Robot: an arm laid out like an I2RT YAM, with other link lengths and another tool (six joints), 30 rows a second.
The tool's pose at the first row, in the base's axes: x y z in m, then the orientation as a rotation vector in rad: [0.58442 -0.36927 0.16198 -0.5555 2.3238 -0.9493]
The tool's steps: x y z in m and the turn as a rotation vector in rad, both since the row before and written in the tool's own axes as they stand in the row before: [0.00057 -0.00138 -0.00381 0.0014 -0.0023 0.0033]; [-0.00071 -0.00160 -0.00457 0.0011 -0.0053 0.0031]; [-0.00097 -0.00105 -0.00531 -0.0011 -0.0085 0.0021]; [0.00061 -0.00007 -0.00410 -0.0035 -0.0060 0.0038]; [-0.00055 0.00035 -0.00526 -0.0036 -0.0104 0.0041]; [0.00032 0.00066 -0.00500 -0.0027 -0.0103 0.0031]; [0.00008 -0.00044 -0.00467 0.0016 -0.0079 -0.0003]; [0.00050 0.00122 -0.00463 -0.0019 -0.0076 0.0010]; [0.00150 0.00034 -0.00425 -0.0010 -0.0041 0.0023]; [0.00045 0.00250 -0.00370 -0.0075 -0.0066 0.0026]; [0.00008 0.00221 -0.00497 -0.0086 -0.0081 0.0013]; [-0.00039 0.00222 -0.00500 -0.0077 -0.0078 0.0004]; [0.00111 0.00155 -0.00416 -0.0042 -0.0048 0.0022]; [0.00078 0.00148 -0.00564 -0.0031 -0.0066 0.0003]
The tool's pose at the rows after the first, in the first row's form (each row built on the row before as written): [0.58179 -0.36861 0.16504 -0.5517 2.3212 -0.9482]; [0.57967 -0.36700 0.16914 -0.5494 2.3161 -0.9454]; [0.57716 -0.36453 0.17336 -0.5503 2.3093 -0.9391]; [0.57406 -0.36291 0.17559 -0.5493 2.3063 -0.9306]; [0.57099 -0.35982 0.17861 -0.5495 2.2994 -0.9197]; [0.56736 -0.35718 0.18093 -0.5504 2.2920 -0.9104]; [0.56426 -0.35534 0.18393 -0.5527 2.2840 -0.9086]; [0.56060 -0.35265 0.18553 -0.5549 2.2784 -0.9025]; [0.55659 -0.35133 0.18715 -0.5540 2.2755 -0.8984]; [0.55338 -0.34820 0.18730 -0.5564 2.2740 -0.8859]; [0.54959 -0.34451 0.18856 -0.5613 2.2716 -0.8721]; [0.54608 -0.34057 0.19005 -0.5667 2.2689 -0.8599]; [0.54217 -0.33836 0.19093 -0.5675 2.2671 -0.8520]; [0.53746 -0.33541 0.19286 -0.5706 2.2629 -0.8454]
